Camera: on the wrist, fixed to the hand. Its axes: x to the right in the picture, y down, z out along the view.
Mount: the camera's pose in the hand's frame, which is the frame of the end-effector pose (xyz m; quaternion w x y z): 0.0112 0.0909 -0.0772 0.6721 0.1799 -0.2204 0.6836
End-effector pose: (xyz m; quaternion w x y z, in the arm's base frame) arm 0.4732 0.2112 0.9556 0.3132 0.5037 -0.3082 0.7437
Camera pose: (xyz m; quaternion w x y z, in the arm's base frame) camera 0.3564 0.2169 0.9298 0.4565 -0.3481 0.4867 -0.6584
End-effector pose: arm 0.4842 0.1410 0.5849 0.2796 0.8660 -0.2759 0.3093
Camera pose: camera 0.4029 0.1253 0.6715 0.2401 -0.5119 0.7835 -0.2578
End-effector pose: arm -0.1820 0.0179 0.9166 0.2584 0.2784 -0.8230 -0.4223
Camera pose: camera -0.1608 0.0122 1.0344 0.2309 -0.4221 -0.8764 -0.0205
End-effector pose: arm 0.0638 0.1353 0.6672 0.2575 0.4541 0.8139 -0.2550
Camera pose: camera 0.1234 0.2338 0.7004 0.4451 0.8517 0.1340 -0.2419
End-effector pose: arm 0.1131 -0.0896 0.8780 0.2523 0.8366 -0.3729 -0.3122
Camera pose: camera 0.1315 -0.1378 0.9861 0.1503 0.2839 -0.9343 -0.1547
